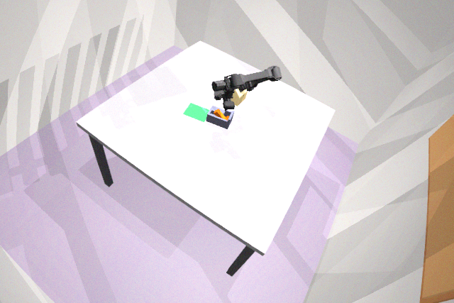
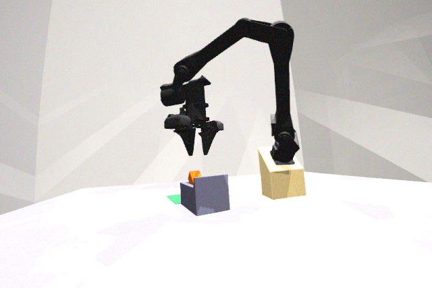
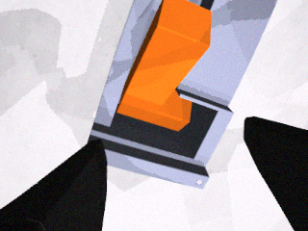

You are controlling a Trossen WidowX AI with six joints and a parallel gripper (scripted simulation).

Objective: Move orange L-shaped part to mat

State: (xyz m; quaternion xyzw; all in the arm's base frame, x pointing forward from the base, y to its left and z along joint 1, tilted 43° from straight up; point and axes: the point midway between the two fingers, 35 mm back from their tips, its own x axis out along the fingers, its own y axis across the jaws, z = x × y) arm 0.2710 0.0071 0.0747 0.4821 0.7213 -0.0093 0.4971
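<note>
My gripper tip is now 1 cm past the orange L-shaped part and 10 cm above it. Also, from my gripper tip: green mat 4 cm ahead, 17 cm to the right, 16 cm below.
</note>
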